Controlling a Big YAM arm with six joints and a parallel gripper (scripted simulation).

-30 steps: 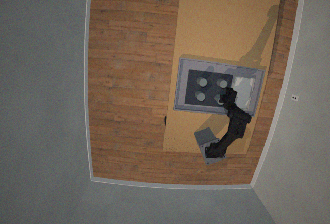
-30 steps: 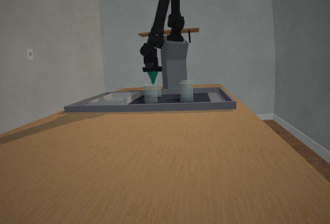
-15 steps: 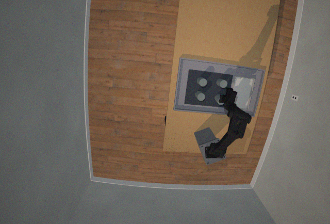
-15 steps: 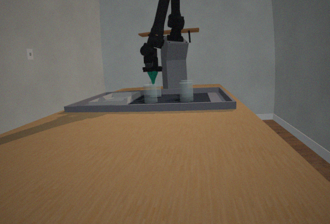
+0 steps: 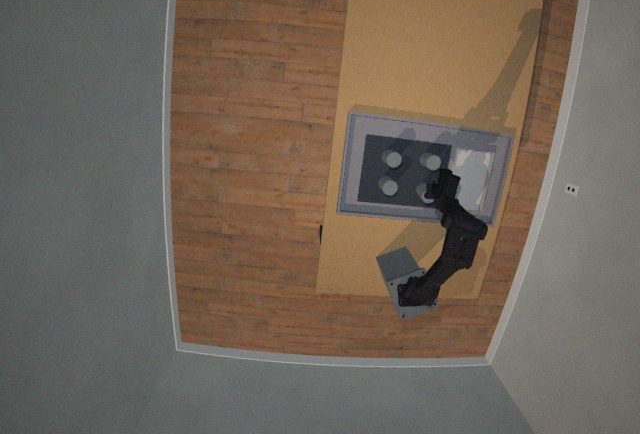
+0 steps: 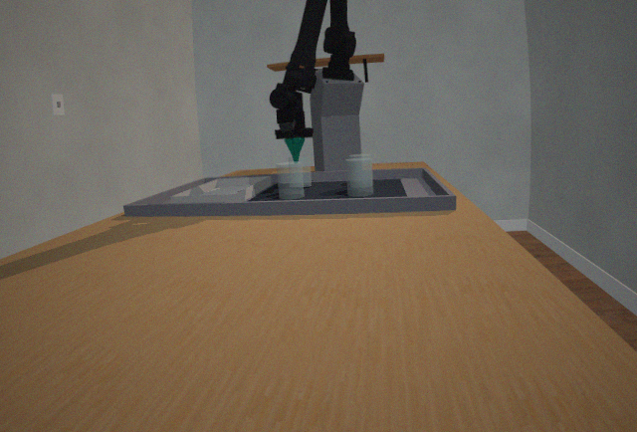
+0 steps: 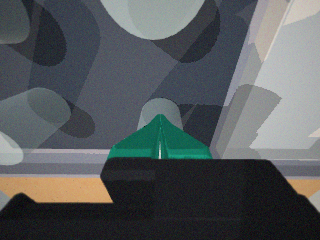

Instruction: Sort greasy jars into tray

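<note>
Now: hand 4 cm short of the rimmed steel table top, 1 cm to the left of it and 9 cm above it. Round my hand: pale tray 22 cm to the right, 8 cm below; dark drying mat 4 cm ahead, 9 cm to the left, 9 cm below.
</note>
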